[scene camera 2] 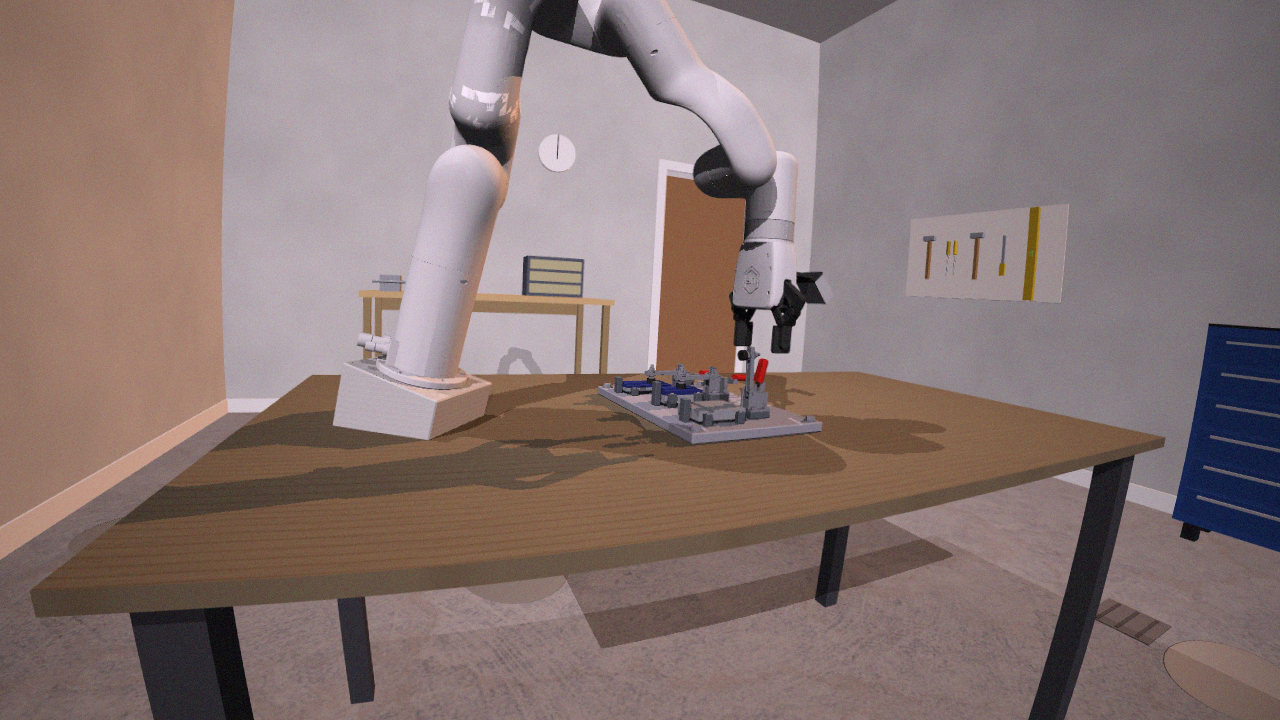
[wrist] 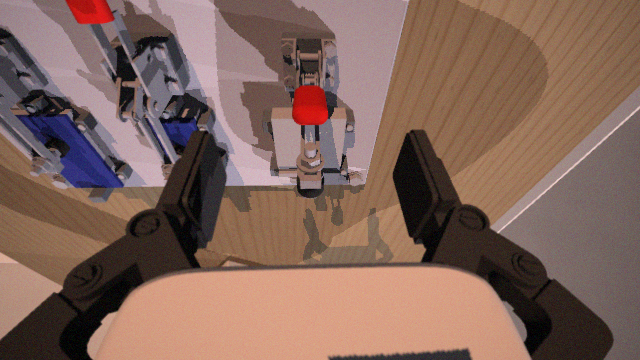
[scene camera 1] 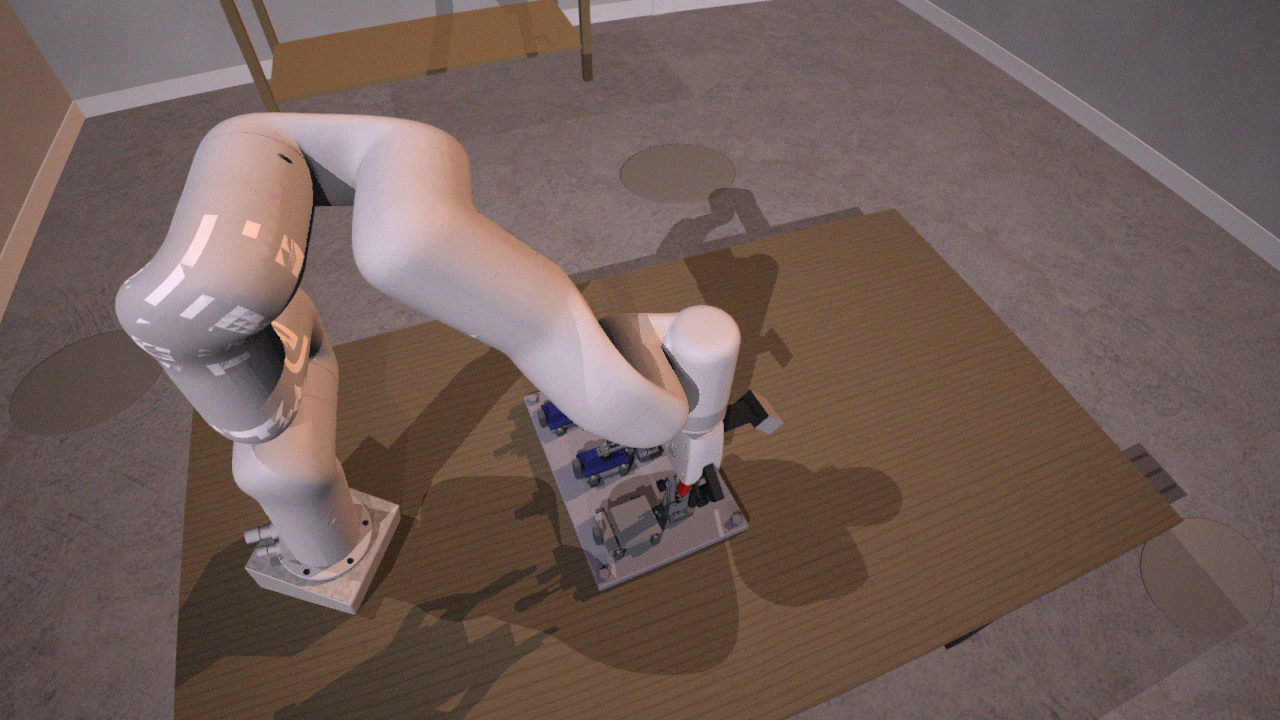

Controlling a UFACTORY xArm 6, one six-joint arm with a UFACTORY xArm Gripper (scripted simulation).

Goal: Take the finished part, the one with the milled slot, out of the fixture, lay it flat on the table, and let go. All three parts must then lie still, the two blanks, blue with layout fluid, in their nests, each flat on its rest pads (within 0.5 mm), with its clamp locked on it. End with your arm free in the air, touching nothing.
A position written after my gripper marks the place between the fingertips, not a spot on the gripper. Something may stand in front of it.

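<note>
There is a grey fixture plate [scene camera 1: 709, 524], which I also find in scene camera 2 [scene camera 2: 780, 422] and in the wrist view [wrist: 234, 63]. A red clamp handle [wrist: 309, 106] is here too. I can see a grey finished part [scene camera 1: 631, 523], and the same part appears in the wrist view [wrist: 287, 133] as well as in scene camera 2 [scene camera 2: 722, 410]. As for my own gripper [scene camera 2: 760, 349], it is visible in the wrist view [wrist: 310, 153] too.
</note>
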